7 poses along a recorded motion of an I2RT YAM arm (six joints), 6.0 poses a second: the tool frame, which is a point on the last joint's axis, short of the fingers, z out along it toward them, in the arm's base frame.
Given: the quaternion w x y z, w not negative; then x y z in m.
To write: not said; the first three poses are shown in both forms.
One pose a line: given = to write
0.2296, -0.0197, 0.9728, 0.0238, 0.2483, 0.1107, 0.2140 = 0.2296, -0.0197, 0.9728, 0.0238, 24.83, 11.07, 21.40
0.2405, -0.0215, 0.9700, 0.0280, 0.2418, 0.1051, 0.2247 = 0.2405, -0.0215, 0.9700, 0.0280, 24.18, 10.51, 22.47
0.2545, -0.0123, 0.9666, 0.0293, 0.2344, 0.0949, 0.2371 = 0.2545, -0.0123, 0.9666, 0.0293, 23.44, 9.49, 23.71
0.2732, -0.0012, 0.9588, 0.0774, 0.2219, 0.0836, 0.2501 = 0.2732, -0.0012, 0.9588, 0.0774, 22.19, 8.36, 25.01
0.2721, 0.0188, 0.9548, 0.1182, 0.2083, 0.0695, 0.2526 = 0.2721, 0.0188, 0.9548, 0.1182, 20.83, 6.95, 25.26
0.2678, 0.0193, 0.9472, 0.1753, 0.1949, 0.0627, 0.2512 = 0.2678, 0.0193, 0.9472, 0.1753, 19.49, 6.27, 25.12
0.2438, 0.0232, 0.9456, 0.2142, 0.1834, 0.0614, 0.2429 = 0.2438, 0.0232, 0.9456, 0.2142, 18.34, 6.14, 24.29
